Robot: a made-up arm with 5 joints.
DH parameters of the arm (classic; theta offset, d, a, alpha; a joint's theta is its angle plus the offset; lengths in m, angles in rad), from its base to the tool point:
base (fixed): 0 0 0.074 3.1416
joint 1: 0 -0.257 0.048 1.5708
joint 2: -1.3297 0 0.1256 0
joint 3: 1.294 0 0.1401 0
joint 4: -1.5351 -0.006 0 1.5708
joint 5: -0.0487 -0.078 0 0
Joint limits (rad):
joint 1: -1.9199..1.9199
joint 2: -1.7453..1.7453
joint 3: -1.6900..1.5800
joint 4: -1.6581..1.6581
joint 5: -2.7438..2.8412
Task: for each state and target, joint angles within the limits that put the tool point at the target. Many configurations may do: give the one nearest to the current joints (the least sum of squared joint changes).
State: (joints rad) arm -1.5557 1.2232 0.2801 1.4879 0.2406
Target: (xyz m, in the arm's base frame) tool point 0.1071 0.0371 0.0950
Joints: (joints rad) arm -0.9633 1.6011 0.3086 1.3009 0.2406
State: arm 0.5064 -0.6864 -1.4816 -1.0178 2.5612
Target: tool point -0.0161 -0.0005 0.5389
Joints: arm 0.0611 -0.4489 -1.3595 -1.0191 2.5612
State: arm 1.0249 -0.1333 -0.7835 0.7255 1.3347
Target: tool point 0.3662 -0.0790 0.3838
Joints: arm 0.2442 0.2065 -0.5322 0.8048 1.3347
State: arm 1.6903 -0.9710 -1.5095 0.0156 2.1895
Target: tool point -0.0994 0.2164 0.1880
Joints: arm 0.9169 -1.7096 -1.6900 -0.2993 2.1895
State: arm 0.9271 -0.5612 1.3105 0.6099 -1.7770
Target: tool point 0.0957 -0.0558 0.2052
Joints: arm 1.0995 -0.5078 1.4295 1.2476 -1.7770
